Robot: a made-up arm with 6 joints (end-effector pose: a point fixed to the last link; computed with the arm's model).
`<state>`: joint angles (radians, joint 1 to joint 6).
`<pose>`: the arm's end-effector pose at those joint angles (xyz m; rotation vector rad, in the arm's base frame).
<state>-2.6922 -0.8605 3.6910 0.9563 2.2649 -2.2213</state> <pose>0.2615 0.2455 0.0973 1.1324 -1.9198 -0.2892</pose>
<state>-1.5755 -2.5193 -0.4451 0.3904 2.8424 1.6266</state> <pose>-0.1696 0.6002 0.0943 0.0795 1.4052 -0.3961</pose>
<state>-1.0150 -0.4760 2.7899 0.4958 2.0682 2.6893</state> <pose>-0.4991 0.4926 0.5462 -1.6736 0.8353 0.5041</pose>
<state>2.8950 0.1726 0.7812 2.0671 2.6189 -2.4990</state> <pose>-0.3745 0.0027 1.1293 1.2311 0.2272 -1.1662</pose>
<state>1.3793 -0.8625 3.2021 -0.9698 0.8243 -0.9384</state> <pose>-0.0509 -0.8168 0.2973 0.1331 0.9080 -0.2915</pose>
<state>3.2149 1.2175 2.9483 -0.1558 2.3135 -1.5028</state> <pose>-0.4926 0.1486 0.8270 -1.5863 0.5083 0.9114</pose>
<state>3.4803 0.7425 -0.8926 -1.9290 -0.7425 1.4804</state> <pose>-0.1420 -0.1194 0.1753 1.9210 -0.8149 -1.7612</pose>
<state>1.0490 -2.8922 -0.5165 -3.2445 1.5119 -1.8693</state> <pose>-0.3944 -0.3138 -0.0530 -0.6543 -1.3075 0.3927</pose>
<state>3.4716 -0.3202 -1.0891 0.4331 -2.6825 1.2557</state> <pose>-0.2406 0.0965 0.4720 2.2148 0.3989 0.6663</pose>
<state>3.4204 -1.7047 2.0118 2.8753 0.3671 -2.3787</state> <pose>0.9101 0.0734 -0.1611 2.5645 0.3119 -0.2181</pose>
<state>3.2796 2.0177 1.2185 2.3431 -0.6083 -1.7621</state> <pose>-0.8787 -0.2534 -0.2693 -0.6079 -1.1089 2.7087</pose>
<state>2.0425 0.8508 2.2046 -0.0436 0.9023 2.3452</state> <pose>-0.0709 0.5490 0.9904 0.2154 -1.1024 -0.5900</pose>
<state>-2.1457 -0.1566 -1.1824 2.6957 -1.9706 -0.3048</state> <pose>0.0266 -0.2683 0.4084 0.7182 -2.1401 0.9227</pose>
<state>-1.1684 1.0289 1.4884 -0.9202 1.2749 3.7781</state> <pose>0.2634 -0.9073 0.5440 1.0181 -1.9811 1.7435</pose>
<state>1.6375 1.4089 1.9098 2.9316 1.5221 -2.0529</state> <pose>-0.2432 0.9034 0.5300 -1.4544 -0.1090 2.1021</pose>
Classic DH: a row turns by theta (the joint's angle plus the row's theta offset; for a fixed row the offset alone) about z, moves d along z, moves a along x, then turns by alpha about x. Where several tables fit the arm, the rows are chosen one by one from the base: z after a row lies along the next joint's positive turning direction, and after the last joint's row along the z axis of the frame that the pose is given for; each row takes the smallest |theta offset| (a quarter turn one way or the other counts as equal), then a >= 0, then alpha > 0; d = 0 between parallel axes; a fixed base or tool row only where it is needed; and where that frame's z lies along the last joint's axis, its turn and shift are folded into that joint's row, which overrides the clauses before.
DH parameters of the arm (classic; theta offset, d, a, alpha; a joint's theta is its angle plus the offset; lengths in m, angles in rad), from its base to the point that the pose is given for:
joint 1: 0 0.1943 0 -1.5708
joint 2: -1.5708 0 0.5565 3.1416
joint 3: 0 0 0 -1.5708
joint 4: 0 -0.4412 0 1.5708
joint 5: 0 0.1865 0 -1.5708
joint 6: 1.5708 0 0 1.5708
tool (fixed): -1.5708 0 0 0

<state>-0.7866 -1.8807 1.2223 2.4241 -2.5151 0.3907</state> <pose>-0.5895 0.7899 -0.0809 1.8895 -0.8979 -1.2681</pose>
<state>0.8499 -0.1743 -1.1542 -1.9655 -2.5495 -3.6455</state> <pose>-0.0497 0.0521 0.2801 1.1267 -0.8086 2.3206</pose>
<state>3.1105 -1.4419 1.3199 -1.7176 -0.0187 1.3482</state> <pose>0.8920 -0.0550 0.6007 -2.7295 -0.0296 -0.5334</pose>
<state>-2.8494 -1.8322 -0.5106 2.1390 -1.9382 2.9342</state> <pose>0.5854 0.0713 0.5168 2.4423 1.7296 -0.2709</pose>
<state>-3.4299 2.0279 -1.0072 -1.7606 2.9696 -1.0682</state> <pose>-0.0495 -0.0220 0.0839 -0.0321 -0.9183 2.5013</pose>
